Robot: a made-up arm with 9 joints.
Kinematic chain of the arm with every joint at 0, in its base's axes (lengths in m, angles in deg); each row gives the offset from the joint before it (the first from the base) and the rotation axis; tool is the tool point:
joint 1: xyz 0 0 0.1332 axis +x
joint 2: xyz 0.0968 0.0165 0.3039 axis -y
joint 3: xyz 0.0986 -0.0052 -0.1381 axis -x
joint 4: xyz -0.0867 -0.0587 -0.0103 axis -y
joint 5: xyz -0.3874 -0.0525 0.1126 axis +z
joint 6: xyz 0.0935 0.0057 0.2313 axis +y
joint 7: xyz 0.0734 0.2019 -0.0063 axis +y
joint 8: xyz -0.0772 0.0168 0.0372 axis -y
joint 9: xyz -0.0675 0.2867 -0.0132 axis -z
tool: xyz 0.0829 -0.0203 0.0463
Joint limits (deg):
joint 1: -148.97..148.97
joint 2: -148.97..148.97
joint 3: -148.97..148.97
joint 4: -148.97..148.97
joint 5: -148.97..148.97
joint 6: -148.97..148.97
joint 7: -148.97..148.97
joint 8: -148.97..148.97
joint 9: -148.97..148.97
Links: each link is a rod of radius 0.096 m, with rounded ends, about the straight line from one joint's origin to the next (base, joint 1, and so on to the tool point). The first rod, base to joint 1, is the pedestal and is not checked.
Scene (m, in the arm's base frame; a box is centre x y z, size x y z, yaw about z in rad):
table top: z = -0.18
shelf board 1: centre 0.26 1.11 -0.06 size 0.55 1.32 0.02 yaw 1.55
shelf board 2: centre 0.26 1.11 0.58 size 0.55 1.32 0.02 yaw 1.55
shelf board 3: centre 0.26 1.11 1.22 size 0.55 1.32 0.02 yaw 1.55
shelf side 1: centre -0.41 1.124 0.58 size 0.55 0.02 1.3 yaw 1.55
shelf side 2: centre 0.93 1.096 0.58 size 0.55 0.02 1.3 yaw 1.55
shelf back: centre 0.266 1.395 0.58 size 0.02 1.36 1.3 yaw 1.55
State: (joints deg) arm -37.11 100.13 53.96 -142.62 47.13 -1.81 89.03 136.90 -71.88
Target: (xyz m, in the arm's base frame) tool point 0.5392 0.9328 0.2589
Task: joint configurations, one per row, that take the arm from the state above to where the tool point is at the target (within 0.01 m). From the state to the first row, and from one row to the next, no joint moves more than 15 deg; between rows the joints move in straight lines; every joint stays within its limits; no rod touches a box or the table.
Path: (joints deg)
1: -29.89 100.70 47.56 -136.16 35.83 2.63 90.72 138.12 -70.81
2: -22.68 101.27 41.17 -129.70 24.53 7.07 92.40 139.34 -69.74
3: -15.46 101.83 34.77 -123.24 13.23 11.50 94.09 140.55 -68.67
4: -8.24 102.40 28.37 -116.78 1.93 15.94 95.78 141.77 -67.61
5: -18.04 88.99 22.84 -113.98 -5.21 25.92 102.94 140.46 -63.24
6: -27.84 75.58 17.31 -111.17 -12.35 35.89 110.11 139.15 -58.87
7: -37.63 62.17 11.78 -108.36 -19.49 45.86 117.28 137.84 -54.51
8: -43.03 69.75 21.40 -113.18 -7.46 33.57 109.14 138.73 -60.17
9: -48.43 77.32 31.01 -118.00 4.58 21.27 101.00 139.61 -65.83
10: -53.82 84.90 40.62 -122.82 16.61 8.97 92.85 140.50 -71.50

